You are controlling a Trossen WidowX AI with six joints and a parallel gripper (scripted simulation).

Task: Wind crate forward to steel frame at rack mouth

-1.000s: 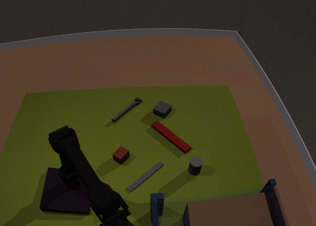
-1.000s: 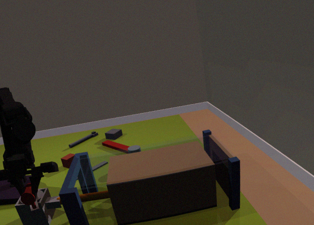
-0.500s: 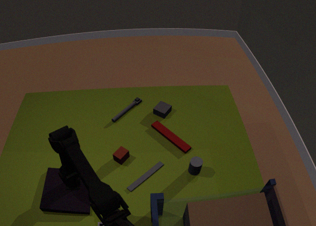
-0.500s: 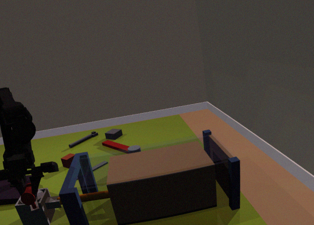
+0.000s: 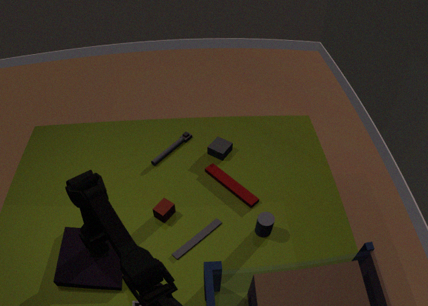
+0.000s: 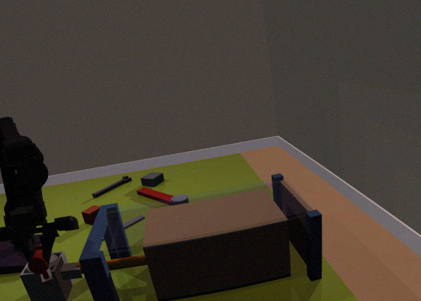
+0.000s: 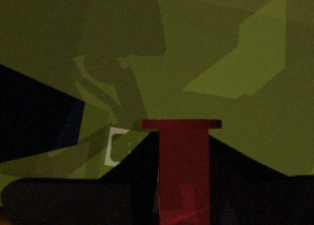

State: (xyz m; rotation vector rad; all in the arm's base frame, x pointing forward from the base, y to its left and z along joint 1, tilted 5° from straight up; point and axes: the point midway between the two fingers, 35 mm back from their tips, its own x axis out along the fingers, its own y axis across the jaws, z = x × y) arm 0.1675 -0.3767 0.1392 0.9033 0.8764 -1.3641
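Right now my gripper tip is 2 cm to the right of the red crank grip. Round my gripper tip: winch handle 1 cm behind, 5 cm to the left, 3 cm below; then blue steel frame 12 cm ahead, 9 cm to the left, 3 cm below; then grey winch 5 cm behind, 11 cm to the left, 10 cm below.
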